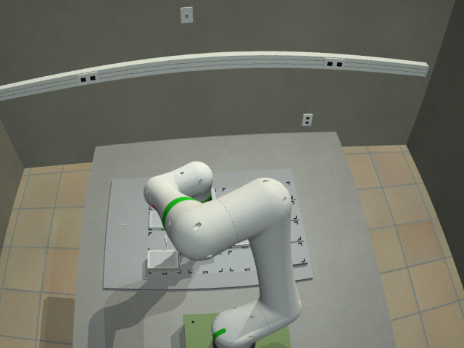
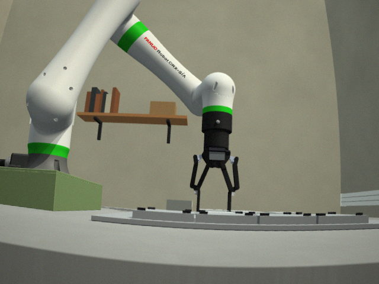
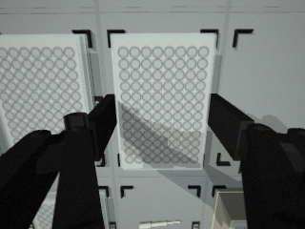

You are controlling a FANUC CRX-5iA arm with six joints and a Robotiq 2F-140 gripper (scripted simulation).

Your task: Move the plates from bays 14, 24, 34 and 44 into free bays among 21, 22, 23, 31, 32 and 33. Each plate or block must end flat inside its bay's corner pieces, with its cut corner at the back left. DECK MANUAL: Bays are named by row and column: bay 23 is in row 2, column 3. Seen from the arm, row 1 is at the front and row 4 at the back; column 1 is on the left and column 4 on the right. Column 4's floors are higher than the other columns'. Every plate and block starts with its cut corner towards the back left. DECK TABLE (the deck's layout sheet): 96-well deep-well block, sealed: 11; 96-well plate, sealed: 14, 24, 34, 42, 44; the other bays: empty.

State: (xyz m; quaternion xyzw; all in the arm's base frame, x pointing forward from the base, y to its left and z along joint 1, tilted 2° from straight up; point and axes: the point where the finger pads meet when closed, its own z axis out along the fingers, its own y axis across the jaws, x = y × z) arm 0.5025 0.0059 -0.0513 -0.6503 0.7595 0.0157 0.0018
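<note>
Now: hand 30 mm above the white scrap and 20 mm short of it. Also, from my hand: thin white stick 150 mm to the left, 30 mm below, 20 mm ahead; then sealed deep-well block 180 mm to the left, 80 mm behind, 10 mm below; then sealed 96-well plate 150 mm to the left, 130 mm ahead, 20 mm below.
</note>
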